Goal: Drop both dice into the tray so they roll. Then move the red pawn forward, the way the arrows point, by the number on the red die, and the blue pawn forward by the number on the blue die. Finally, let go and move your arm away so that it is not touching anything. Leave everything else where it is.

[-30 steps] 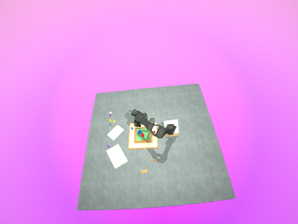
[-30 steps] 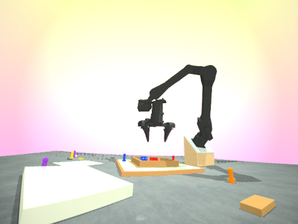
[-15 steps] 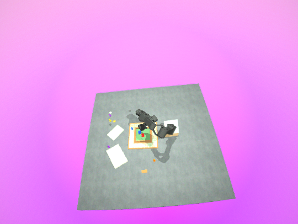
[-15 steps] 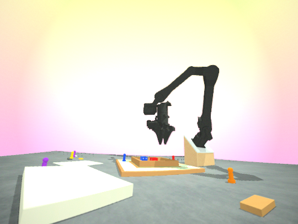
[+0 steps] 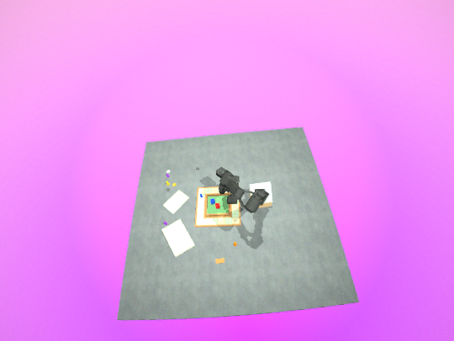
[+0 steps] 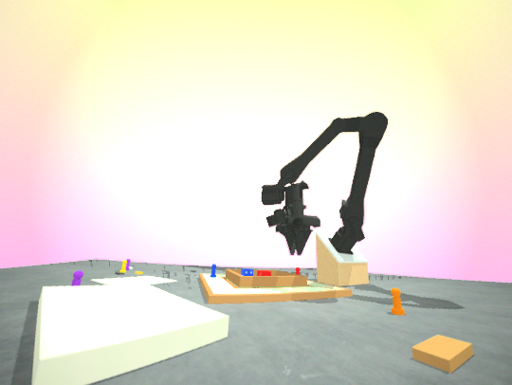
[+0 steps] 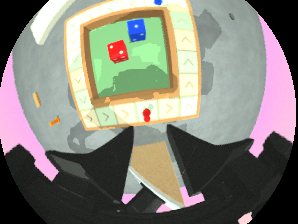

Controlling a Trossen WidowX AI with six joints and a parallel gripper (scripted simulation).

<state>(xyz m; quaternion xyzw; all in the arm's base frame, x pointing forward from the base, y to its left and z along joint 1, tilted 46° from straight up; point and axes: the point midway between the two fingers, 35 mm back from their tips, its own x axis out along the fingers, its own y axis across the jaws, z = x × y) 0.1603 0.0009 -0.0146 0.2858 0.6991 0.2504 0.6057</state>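
My gripper tip is 10 mm past the red pawn and 50 mm above it. Also, from my gripper tip: orange pawn 290 mm to the left, 60 mm below; blue pawn 220 mm ahead, 50 mm to the right, 50 mm below.
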